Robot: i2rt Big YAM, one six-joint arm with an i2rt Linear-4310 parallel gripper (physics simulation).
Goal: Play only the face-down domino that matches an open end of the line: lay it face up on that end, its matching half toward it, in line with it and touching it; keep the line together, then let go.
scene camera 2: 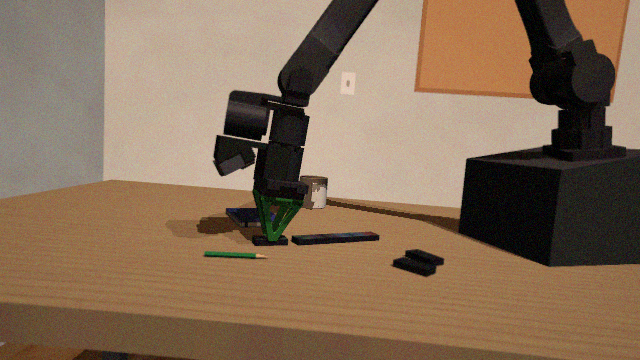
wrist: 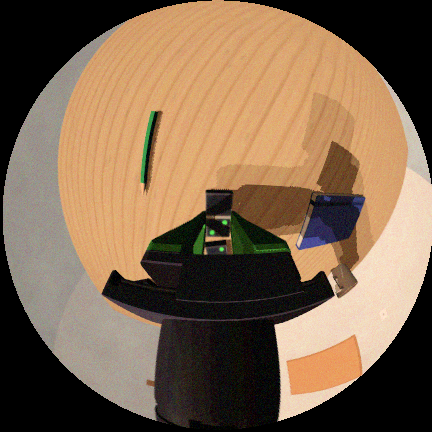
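Pixels of known places: gripper, between the fingertips: (scene camera 2: 269, 239) (wrist: 217, 215); arm's base, origin of its link: (scene camera 2: 580, 155).
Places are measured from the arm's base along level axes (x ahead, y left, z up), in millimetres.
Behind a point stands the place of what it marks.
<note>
My gripper (scene camera 2: 272, 238) {y 157, x 515, z -168 mm} (wrist: 217, 215) {y 157, x 515, z -168 mm} points down and is shut on a black domino (scene camera 2: 257, 241) {y 179, x 529, z -168 mm} (wrist: 218, 202) {y 164, x 529, z -166 mm}. The domino is face up at table level; its half with two green pips faces the line and its blank half points away. The domino line (scene camera 2: 335, 238) (wrist: 216, 248) lies lengthwise beyond it, roughly in line, with a narrow gap between them. A green pip shows on the line's near end in the wrist view; the rest is hidden by the gripper. Two face-down dominoes, one (scene camera 2: 414, 266) {y 232, x 294, z -166 mm} in front of the other (scene camera 2: 425, 257) {y 181, x 273, z -165 mm}, lie to the right in the scene view.
A green pencil (scene camera 2: 230, 255) {y 254, x 547, z -171 mm} (wrist: 148, 147) {y 248, x 549, z -170 mm} lies in front of the held domino in the scene view. A blue notebook (scene camera 2: 239, 216) {y 25, x 607, z -164 mm} (wrist: 332, 220) {y 7, x 583, z -164 mm} lies behind the gripper, and a can (scene camera 2: 318, 193) {y -202, x 483, z -137 mm} (wrist: 345, 281) {y -199, x 512, z -122 mm} stands farther back. The robot's black base block (scene camera 2: 510, 210) {y 41, x 118, z -104 mm} stands at the right.
</note>
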